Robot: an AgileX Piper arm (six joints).
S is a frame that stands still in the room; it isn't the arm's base.
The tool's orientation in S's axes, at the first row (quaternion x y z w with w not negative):
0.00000 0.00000 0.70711 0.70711
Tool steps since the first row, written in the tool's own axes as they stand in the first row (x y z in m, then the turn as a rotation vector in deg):
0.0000 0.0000 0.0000 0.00 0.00 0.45
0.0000 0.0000 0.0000 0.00 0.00 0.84
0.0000 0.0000 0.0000 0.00 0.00 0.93
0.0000 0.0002 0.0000 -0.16 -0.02 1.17
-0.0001 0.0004 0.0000 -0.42 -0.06 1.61
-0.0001 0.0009 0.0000 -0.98 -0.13 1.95
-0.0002 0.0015 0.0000 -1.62 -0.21 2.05
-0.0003 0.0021 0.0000 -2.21 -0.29 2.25
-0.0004 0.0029 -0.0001 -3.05 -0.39 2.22
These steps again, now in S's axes. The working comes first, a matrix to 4 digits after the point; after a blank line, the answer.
The tool's axes in the first row as the columns of a matrix, in S's axes (used below as rounded here):
0.0000 -1.0000 0.0000
1.0000 0.0000 0.0000
0.0000 0.0000 1.0000

0.0000 0.0000 0.0000 0.00 0.00 0.45
0.0000 0.0000 0.0000 0.00 0.00 0.84
0.0000 0.0000 0.0000 0.00 0.00 0.93
-0.0002 0.0000 0.0000 0.02 -0.16 1.17
-0.0004 -0.0001 0.0000 0.06 -0.42 1.61
-0.0009 -0.0001 0.0000 0.13 -0.98 1.95
-0.0015 -0.0002 0.0000 0.21 -1.62 2.05
-0.0021 -0.0003 0.0000 0.29 -2.21 2.25
-0.0029 -0.0004 -0.0001 0.39 -3.05 2.22

